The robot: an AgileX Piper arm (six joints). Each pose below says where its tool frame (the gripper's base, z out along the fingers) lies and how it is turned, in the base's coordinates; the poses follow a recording.
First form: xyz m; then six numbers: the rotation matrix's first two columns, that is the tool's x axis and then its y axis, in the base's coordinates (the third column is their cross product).
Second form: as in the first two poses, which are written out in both.
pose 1, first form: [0.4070, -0.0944, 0.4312, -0.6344, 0.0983, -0.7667, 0.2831, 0.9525, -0.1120]
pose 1, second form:
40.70, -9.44, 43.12
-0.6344, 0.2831, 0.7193
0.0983, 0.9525, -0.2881
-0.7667, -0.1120, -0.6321

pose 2, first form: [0.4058, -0.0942, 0.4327, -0.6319, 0.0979, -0.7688, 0.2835, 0.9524, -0.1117]
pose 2, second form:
40.58, -9.42, 43.27
-0.6319, 0.2835, 0.7213
0.0979, 0.9524, -0.2885
-0.7688, -0.1117, -0.6296

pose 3, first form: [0.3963, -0.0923, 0.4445, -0.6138, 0.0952, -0.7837, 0.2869, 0.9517, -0.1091]
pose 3, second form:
39.63, -9.23, 44.45
-0.6138, 0.2869, 0.7355
0.0952, 0.9517, -0.2918
-0.7837, -0.1091, -0.6115

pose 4, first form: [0.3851, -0.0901, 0.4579, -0.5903, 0.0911, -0.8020, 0.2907, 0.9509, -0.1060]
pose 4, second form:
38.51, -9.01, 45.79
-0.5903, 0.2907, 0.7530
0.0911, 0.9509, -0.2957
-0.8020, -0.1060, -0.5878

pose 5, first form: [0.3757, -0.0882, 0.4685, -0.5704, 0.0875, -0.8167, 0.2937, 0.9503, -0.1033]
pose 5, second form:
37.57, -8.82, 46.85
-0.5704, 0.2937, 0.7671
0.0875, 0.9503, -0.2988
-0.8167, -0.1033, -0.5677

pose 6, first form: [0.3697, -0.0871, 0.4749, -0.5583, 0.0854, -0.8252, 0.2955, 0.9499, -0.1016]
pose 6, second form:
36.97, -8.71, 47.49
-0.5583, 0.2955, 0.7752
0.0854, 0.9499, -0.3006
-0.8252, -0.1016, -0.5556

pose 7, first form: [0.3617, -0.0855, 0.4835, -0.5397, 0.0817, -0.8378, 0.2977, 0.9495, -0.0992]
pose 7, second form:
36.17, -8.55, 48.35
-0.5397, 0.2977, 0.7874
0.0817, 0.9495, -0.3030
-0.8378, -0.0992, -0.5368

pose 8, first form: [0.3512, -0.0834, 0.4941, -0.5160, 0.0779, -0.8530, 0.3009, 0.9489, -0.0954]
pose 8, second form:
35.12, -8.34, 49.41
-0.5160, 0.3009, 0.8020
0.0779, 0.9489, -0.3059
-0.8530, -0.0954, -0.5131

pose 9, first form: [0.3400, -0.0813, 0.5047, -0.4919, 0.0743, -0.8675, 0.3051, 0.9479, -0.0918]
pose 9, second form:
34.00, -8.13, 50.47
-0.4919, 0.3051, 0.8155
0.0743, 0.9479, -0.3098
-0.8675, -0.0918, -0.4889

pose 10, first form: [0.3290, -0.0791, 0.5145, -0.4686, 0.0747, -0.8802, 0.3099, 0.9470, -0.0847]
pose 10, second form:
32.90, -7.91, 51.45
-0.4686, 0.3099, 0.8272
0.0747, 0.9470, -0.3125
-0.8802, -0.0847, -0.4669

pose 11, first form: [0.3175, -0.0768, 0.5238, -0.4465, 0.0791, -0.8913, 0.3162, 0.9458, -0.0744]
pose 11, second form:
31.75, -7.68, 52.38
-0.4465, 0.3162, 0.8371
0.0791, 0.9458, -0.3150
-0.8913, -0.0744, -0.4473

